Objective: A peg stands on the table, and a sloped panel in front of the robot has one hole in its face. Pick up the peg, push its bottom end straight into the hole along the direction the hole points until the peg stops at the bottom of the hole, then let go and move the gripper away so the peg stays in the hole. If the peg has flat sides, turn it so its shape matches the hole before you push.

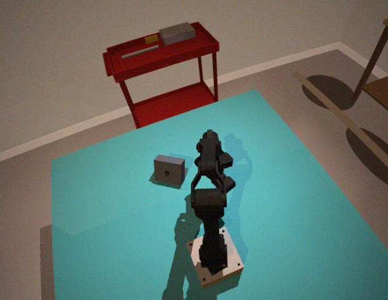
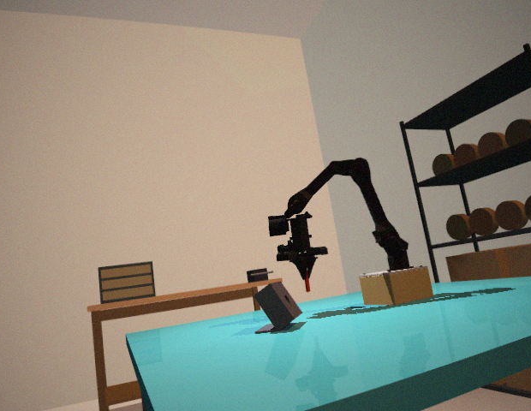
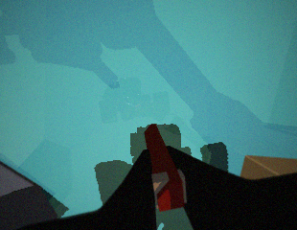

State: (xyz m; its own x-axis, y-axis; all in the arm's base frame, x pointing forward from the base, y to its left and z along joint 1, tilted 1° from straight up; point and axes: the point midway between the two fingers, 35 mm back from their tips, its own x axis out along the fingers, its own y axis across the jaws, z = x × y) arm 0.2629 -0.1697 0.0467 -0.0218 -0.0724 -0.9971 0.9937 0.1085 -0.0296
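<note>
My gripper tip is 20 cm short of the grey sloped panel, 13 cm to the right of it and 5 cm above it. Round my gripper tip: red peg 2 cm above.
</note>
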